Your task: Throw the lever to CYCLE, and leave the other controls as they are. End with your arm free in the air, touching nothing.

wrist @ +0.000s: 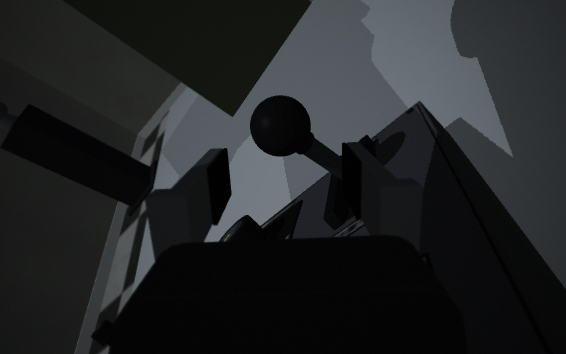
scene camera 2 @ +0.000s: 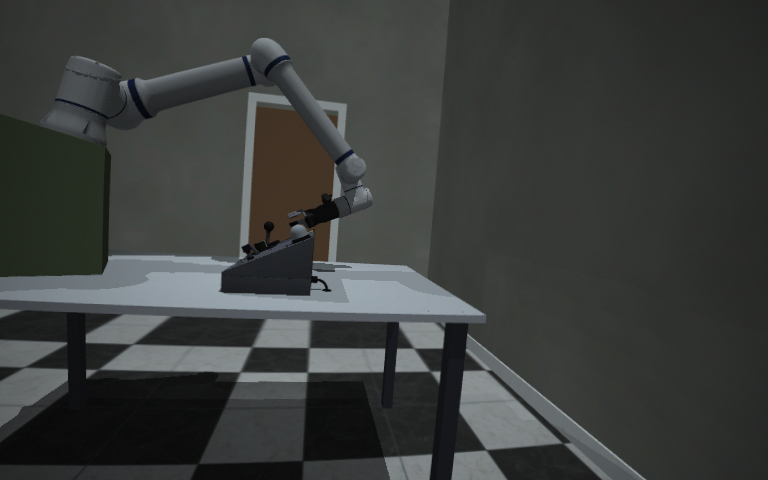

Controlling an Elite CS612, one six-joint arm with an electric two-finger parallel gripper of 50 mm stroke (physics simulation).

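Places are measured from the arm's base along level axes (x left, y back, z up), in centimetres.
Where they show: gripper, between the fingertips: (wrist: 285, 169) (scene camera 2: 289, 221); arm's base, origin of its link: (scene camera 2: 72, 140).
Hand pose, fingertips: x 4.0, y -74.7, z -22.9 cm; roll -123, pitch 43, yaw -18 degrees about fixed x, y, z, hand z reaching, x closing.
Each offset is from my fingertips to the centre of the thing. "pt": to the spot under its first point. Level surfaces: height alone.
The lever, with a black ball knob (scene camera 2: 269, 226) (wrist: 280, 125) on a thin shaft, stands up from the sloped face of the grey console {dx -19.2, dy +5.3, dz -11.8 cm} (scene camera 2: 269, 280) (wrist: 460, 215). In scene camera 2 it looks nearly upright. No CYCLE lettering can be read in either view. My gripper (scene camera 2: 293, 219) (wrist: 285, 169) is open with nothing between its fingers. It is in the air behind the knob, on the console's high side, with a gap to the knob in scene camera 2. In the wrist view the knob lies beyond the fingertips, and the right finger covers part of the shaft.
A pale dome {pt dx -41.6, dy +1.5, dz -1.2 cm} (scene camera 2: 297, 230) sits at the console's high edge, close under the gripper. Small black controls {dx -35.7, dy +15.0, dz -9.7 cm} (scene camera 2: 247, 249) are low on the slope. A cable {pt dx -38.6, dy -8.4, dz -17.6 cm} (scene camera 2: 324, 282) leaves the console's back onto the white table {dz -20.3 cm} (scene camera 2: 396, 300). A green block (scene camera 2: 53, 198) (wrist: 200, 45) carries the arm's base.
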